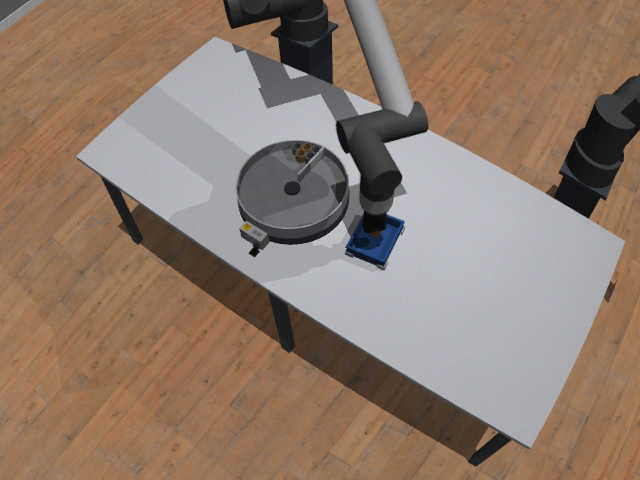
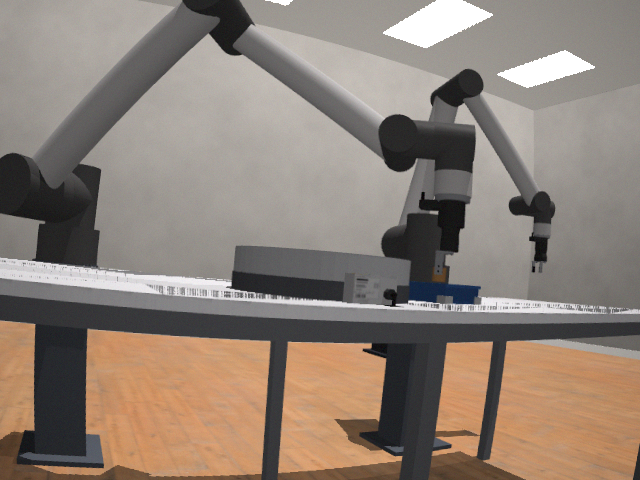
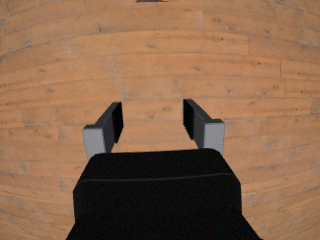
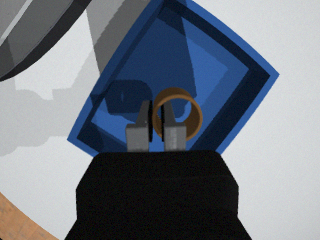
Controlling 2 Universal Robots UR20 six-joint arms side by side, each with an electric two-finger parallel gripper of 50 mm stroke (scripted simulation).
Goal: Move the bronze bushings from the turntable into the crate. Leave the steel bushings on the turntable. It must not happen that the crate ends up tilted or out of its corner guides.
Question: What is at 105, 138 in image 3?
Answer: The left gripper.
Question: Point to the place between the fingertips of the right gripper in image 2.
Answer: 438, 274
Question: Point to a bronze bushing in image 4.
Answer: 193, 122
